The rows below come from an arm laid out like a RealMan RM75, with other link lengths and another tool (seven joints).
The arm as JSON. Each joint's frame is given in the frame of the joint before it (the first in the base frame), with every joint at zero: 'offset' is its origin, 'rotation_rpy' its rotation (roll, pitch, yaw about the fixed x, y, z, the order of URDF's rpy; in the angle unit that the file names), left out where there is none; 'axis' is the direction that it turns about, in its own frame. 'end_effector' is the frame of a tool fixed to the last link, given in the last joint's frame.
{
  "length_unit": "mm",
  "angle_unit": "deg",
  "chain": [
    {
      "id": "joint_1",
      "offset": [
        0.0,
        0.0,
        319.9
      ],
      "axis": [
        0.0,
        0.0,
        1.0
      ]
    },
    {
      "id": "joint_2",
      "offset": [
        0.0,
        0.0,
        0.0
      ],
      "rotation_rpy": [
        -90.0,
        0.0,
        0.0
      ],
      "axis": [
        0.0,
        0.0,
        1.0
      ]
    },
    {
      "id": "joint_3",
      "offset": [
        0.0,
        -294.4,
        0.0
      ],
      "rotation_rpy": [
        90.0,
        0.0,
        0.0
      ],
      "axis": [
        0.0,
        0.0,
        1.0
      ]
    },
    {
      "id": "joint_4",
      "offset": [
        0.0,
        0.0,
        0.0
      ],
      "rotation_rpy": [
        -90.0,
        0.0,
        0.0
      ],
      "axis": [
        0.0,
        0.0,
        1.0
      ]
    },
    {
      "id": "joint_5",
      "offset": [
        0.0,
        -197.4,
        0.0
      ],
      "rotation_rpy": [
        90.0,
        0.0,
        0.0
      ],
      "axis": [
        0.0,
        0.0,
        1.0
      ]
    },
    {
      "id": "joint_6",
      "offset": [
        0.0,
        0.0,
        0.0
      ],
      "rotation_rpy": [
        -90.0,
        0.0,
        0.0
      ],
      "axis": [
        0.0,
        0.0,
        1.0
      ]
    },
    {
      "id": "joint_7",
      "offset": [
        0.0,
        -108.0,
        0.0
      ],
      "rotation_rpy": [
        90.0,
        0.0,
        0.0
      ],
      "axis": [
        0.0,
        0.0,
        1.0
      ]
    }
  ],
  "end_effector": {
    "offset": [
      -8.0,
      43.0,
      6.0
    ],
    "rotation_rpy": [
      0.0,
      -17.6,
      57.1
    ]
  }
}
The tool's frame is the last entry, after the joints.
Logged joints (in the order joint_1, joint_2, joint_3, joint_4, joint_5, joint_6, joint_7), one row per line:
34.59 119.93 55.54 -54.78 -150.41 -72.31 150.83
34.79 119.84 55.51 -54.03 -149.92 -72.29 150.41
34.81 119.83 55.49 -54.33 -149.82 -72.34 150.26
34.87 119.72 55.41 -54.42 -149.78 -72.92 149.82
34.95 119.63 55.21 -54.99 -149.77 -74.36 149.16
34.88 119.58 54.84 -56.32 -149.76 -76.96 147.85
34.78 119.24 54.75 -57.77 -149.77 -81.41 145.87
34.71 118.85 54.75 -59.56 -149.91 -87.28 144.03
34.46 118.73 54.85 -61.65 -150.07 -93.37 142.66
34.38 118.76 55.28 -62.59 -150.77 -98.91 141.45
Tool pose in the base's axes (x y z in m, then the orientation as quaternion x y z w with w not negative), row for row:
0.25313 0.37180 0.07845 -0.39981 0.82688 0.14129 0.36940
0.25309 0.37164 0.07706 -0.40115 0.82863 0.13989 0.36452
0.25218 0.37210 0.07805 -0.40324 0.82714 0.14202 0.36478
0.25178 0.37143 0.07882 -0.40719 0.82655 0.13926 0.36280
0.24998 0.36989 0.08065 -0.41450 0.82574 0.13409 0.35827
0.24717 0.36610 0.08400 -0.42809 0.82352 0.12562 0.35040
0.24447 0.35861 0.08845 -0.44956 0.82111 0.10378 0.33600
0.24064 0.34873 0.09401 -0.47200 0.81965 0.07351 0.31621
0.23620 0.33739 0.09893 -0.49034 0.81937 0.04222 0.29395
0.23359 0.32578 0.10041 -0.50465 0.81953 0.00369 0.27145
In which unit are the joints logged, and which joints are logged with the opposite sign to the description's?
The joints are logged in degrees. Opposite sign: joint_3.
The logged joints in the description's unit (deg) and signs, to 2 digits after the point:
34.59 119.93 -55.54 -54.78 -150.41 -72.31 150.83
34.79 119.84 -55.51 -54.03 -149.92 -72.29 150.41
34.81 119.83 -55.49 -54.33 -149.82 -72.34 150.26
34.87 119.72 -55.41 -54.42 -149.78 -72.92 149.82
34.95 119.63 -55.21 -54.99 -149.77 -74.36 149.16
34.88 119.58 -54.84 -56.32 -149.76 -76.96 147.85
34.78 119.24 -54.75 -57.77 -149.77 -81.41 145.87
34.71 118.85 -54.75 -59.56 -149.91 -87.28 144.03
34.46 118.73 -54.85 -61.65 -150.07 -93.37 142.66
34.38 118.76 -55.28 -62.59 -150.77 -98.91 141.45

